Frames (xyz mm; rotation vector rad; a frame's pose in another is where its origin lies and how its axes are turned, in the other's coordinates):
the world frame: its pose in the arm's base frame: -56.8 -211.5 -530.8 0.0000 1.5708 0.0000
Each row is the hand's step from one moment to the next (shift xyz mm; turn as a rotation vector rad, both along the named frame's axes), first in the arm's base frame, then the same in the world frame.
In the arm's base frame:
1: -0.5 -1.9 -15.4 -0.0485 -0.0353 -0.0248
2: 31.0 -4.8 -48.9 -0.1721 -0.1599 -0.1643
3: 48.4 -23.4 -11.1 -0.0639 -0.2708 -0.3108
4: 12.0 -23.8 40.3 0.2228 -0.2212 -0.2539
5: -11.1 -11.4 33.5 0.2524 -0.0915 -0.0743
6: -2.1 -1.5 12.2 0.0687 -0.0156 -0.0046
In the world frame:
1: 15.4 -1.9 -0.5 0.0248 -0.0353 -0.0485
2: 48.9 -4.8 31.0 0.1643 -0.1599 -0.1721
3: 11.1 -23.4 48.4 0.3108 -0.2708 -0.0639
4: -40.3 -23.8 12.0 0.2539 -0.2212 0.2228
5: -33.5 -11.4 -11.1 0.0743 -0.0915 0.2524
6: -12.2 -1.5 -2.1 0.0046 -0.0156 0.0687

